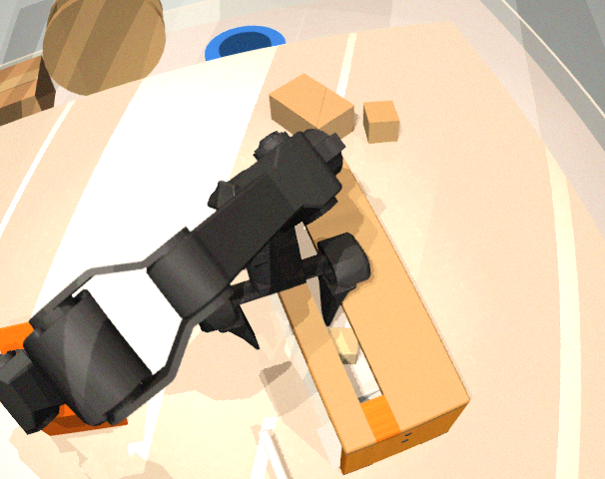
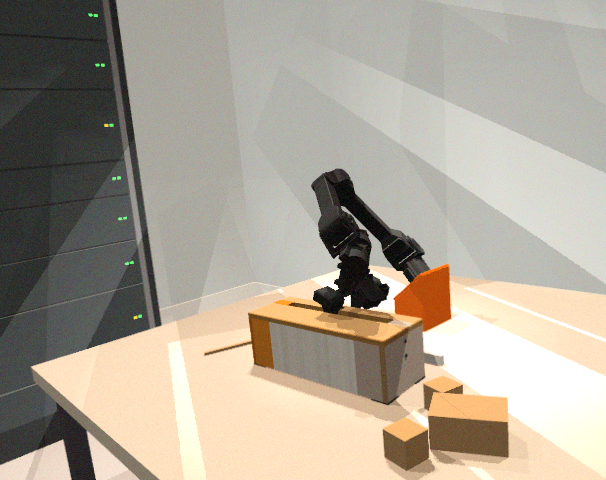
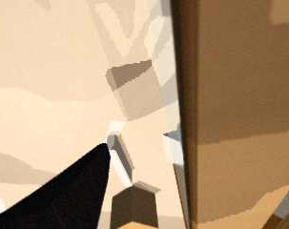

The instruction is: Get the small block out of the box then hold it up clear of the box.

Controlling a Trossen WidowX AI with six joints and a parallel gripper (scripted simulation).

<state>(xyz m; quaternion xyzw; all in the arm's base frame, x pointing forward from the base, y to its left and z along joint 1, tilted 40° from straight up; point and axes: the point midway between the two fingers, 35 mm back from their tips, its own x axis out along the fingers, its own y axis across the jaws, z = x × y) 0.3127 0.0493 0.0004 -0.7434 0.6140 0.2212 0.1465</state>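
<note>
My gripper tip is 5 cm short of the tan block and 2 cm to the left of it. Round my gripper tip: long wooden box (3 cm to the left, 3 cm below, 3 cm ahead); then thin wooden stick (27 cm to the right, 15 cm ahead, 8 cm below).
</note>
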